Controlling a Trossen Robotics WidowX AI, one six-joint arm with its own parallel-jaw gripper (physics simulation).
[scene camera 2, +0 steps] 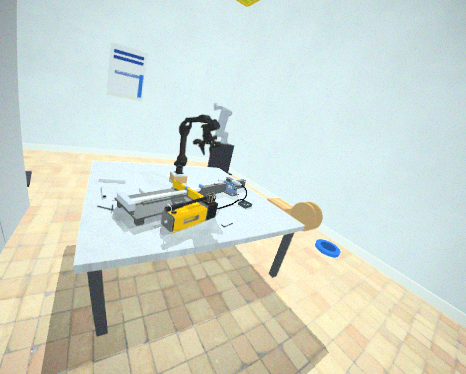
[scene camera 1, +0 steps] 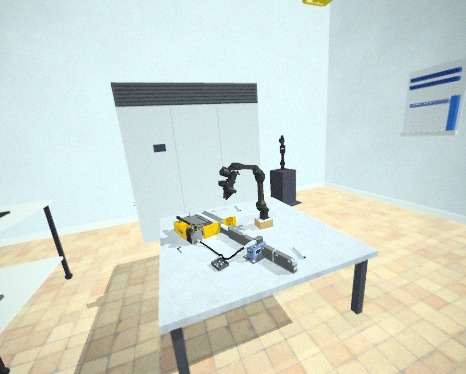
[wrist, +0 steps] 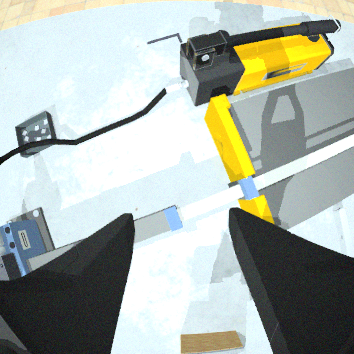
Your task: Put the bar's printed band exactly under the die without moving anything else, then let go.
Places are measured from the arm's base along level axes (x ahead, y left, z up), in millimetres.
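Pixels of known places: gripper, fingertip midpoint: (scene camera 2: 207, 155) (scene camera 1: 224, 199) (wrist: 180, 219); arm's base at its link origin: (scene camera 2: 179, 172) (scene camera 1: 264, 217).
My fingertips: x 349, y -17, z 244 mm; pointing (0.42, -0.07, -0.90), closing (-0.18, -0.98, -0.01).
Observation:
Ahead of a thing's pixels: the offset from my fingertips to its top centre. "spot": to the spot under its first point.
A long pale bar (wrist: 210, 200) (scene camera 2: 160, 195) lies along a grey rail and passes through the yellow bracket {spot: 78 mm ahead, 101 mm right, 224 mm down} (wrist: 228, 140). In the wrist view one blue patch {spot: 2 mm back, 112 mm right, 219 mm down} (wrist: 248, 187) shows at the bracket and another blue patch (wrist: 173, 218) beyond the bar's pale stretch; which is the printed band I cannot tell. A blue unit {spot: 3 mm ahead, 357 mm left, 253 mm down} (scene camera 1: 255, 251) (scene camera 2: 231, 186) (wrist: 22, 240) stands over the rail; its underside and any die are hidden. My gripper (scene camera 1: 228, 195) (scene camera 2: 201, 149) (wrist: 180, 219) is partly open and empty, well above the bar, fingers pointing down.
A yellow and black machine {spot: 275 mm ahead, 121 mm right, 221 mm down} (scene camera 1: 187, 231) (scene camera 2: 187, 218) (wrist: 280, 57) stands beside the rail. A black cable {spot: 176 mm ahead, 93 mm left, 301 mm down} (wrist: 112, 126) (scene camera 1: 212, 250) runs from it past a small dark tray {spot: 206 mm ahead, 255 mm left, 310 mm down} (scene camera 1: 219, 263) (scene camera 2: 245, 204) (wrist: 36, 134). A hex key {359 mm ahead, 53 mm right, 306 mm down} (wrist: 165, 38) (scene camera 2: 227, 225) lies nearby. A wooden block (scene camera 1: 264, 223) (wrist: 212, 342) is at the arm's base.

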